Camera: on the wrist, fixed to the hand. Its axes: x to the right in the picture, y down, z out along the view.
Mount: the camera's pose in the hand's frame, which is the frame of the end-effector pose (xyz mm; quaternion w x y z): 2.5 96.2 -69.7 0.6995 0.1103 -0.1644 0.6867
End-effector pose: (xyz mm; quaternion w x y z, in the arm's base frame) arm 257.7 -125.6 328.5 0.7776 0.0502 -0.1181 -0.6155
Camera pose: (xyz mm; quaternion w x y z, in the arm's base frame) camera 366.3 -109.9 282.9 0.9416 -0.0614 -0.3128 0.1082
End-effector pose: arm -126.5 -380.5 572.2 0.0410 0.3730 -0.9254 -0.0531
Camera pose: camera -186.2 -318.1 653.8 0.1281 0.3788 0.9160 -0.0318
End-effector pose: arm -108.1 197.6 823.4 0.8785 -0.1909 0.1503 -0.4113
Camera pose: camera -71.9 237.5 717.5 0.9427 -0.0010 0.0464 0.3304
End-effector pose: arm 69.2 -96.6 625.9 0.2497 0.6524 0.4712 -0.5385
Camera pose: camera 186.7 -79.1 626.7 0.5499 0.7189 -0.2188 -0.3644
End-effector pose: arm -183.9 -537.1 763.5 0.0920 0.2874 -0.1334 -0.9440
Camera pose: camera -137.1 -642.7 735.8 0.6590 -0.0356 -0.4099 -0.6297
